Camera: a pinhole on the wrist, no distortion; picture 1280 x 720 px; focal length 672.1 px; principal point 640.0 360.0 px. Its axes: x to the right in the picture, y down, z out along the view. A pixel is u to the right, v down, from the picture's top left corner.
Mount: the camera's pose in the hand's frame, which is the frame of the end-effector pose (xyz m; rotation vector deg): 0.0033 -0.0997 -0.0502 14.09 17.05 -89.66
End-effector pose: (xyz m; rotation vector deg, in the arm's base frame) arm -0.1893 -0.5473 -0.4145 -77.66 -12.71 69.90
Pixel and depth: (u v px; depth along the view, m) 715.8 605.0 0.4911
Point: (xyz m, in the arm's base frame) -0.2218 -0.0853 -0.1398
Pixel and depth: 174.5 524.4 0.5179
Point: -0.5648 -0.1100 -0.3778
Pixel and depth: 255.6 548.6 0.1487
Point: -0.2166 -0.4203 -0.3485
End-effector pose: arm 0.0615 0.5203 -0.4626 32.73 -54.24 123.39
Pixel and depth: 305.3 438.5 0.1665
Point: 0.1157 0.4682 -0.3240
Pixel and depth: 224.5 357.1 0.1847
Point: 0.1138 0.4270 -0.3285
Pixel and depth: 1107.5 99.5 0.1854
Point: 0.3254 0.5663 -0.3221
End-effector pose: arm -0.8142 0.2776 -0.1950 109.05 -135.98 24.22
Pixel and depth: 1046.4 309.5 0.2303
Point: -0.4999 0.1956 -0.2599
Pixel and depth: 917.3 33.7 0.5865
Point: -0.1958 0.3188 -0.5782
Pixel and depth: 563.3 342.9 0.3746
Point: -0.5986 0.1546 -0.4663
